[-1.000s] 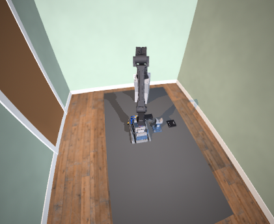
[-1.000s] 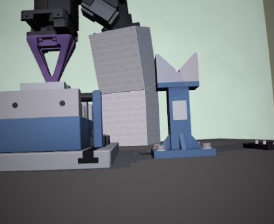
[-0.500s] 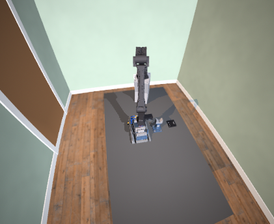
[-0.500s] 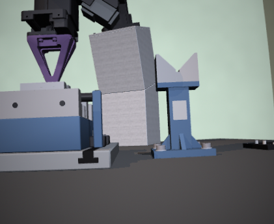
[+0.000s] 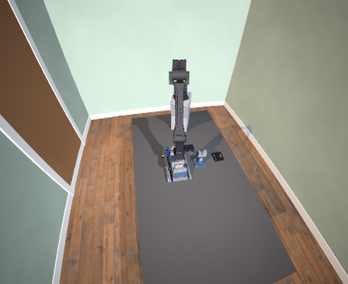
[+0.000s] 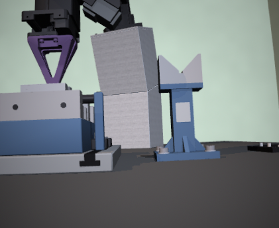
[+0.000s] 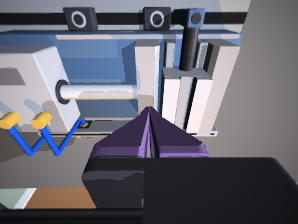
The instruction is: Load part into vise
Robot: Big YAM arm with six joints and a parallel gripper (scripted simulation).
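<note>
The part is 3 cm ahead of my hand, 2 cm below it and 1 cm to the right of it. The rest, counted from my hand: dark work stop rod 4 cm to the left, 4 cm ahead, 3 cm below; then moving jaw 4 cm below; then air cylinder rod 5 cm behind, 4 cm below, 1 cm to the left.
</note>
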